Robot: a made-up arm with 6 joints.
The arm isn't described. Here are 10 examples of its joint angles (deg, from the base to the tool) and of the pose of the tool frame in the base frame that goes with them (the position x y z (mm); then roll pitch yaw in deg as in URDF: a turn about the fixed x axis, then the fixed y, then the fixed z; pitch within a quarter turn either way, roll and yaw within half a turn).
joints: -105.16 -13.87 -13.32 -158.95 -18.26 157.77
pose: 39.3 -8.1 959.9 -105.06 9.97 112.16
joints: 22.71 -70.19 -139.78 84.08 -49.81 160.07
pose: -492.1 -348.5 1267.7 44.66 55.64 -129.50
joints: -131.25 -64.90 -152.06 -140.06 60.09 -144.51
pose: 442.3 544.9 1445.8 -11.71 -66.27 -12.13
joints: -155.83 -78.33 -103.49 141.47 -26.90 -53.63
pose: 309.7 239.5 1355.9 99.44 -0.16 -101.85
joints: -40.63 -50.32 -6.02 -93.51 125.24 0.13
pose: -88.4 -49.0 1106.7 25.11 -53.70 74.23
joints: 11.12 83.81 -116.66 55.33 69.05 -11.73
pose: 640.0 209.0 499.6 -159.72 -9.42 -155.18
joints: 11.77 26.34 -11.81 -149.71 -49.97 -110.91
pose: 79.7 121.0 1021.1 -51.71 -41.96 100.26
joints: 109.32 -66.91 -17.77 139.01 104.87 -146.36
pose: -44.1 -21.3 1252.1 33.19 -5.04 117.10
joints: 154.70 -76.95 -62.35 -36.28 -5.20 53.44
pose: 227.0 -164.1 1401.6 58.49 35.61 133.20
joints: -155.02 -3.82 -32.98 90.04 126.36 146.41
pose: -154.2 -239.6 1144.0 14.61 -17.42 -143.36
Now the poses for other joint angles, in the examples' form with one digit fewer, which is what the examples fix.
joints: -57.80 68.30 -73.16 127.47 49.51 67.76
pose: 333 -414 565 -73.1 -46.0 -51.4
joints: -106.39 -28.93 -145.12 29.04 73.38 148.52
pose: 146 100 1679 150.4 -25.9 19.8
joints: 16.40 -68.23 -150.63 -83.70 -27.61 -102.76
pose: -622 27 1319 58.8 49.0 138.3
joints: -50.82 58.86 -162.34 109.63 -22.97 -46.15
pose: 380 -621 1086 157.8 57.5 13.3
